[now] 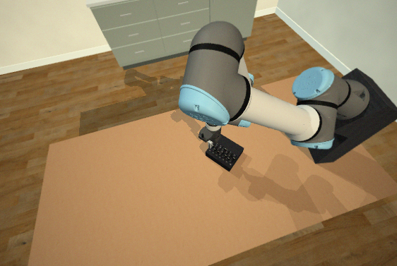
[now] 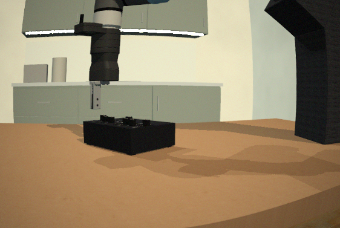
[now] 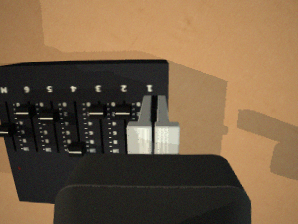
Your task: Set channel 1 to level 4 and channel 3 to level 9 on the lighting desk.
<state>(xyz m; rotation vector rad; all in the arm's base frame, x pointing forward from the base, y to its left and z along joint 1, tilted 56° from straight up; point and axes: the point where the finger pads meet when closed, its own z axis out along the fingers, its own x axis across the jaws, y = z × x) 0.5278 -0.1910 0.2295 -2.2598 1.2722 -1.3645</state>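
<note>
Now: the channel 2 cap 20 mm behind my hand, 20 mm to the left of it and 40 mm below it. From my hand the other things lie so: channel 3 cap (20 mm behind, 40 mm to the left, 40 mm below); channel 4 cap (60 mm behind, 50 mm to the left, 40 mm below); channel 1 cap (20 mm behind, 40 mm below).
</note>
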